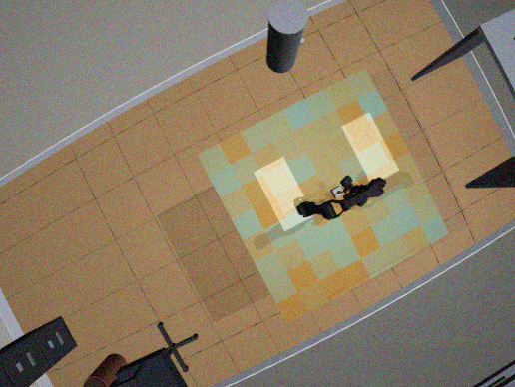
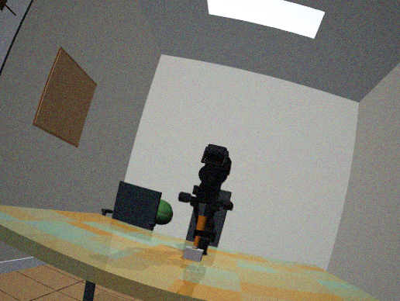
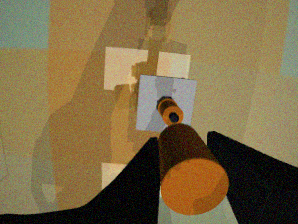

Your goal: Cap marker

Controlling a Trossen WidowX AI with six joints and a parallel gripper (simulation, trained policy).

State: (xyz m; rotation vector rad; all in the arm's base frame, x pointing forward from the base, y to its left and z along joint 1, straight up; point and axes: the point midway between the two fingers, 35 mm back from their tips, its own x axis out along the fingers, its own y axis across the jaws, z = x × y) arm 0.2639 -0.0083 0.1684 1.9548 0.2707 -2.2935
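Now: the holder block 11 cm below my gripper tip. The rest, counted from my gripper tip: orange cap: 1 cm ahead, 1 cm above.
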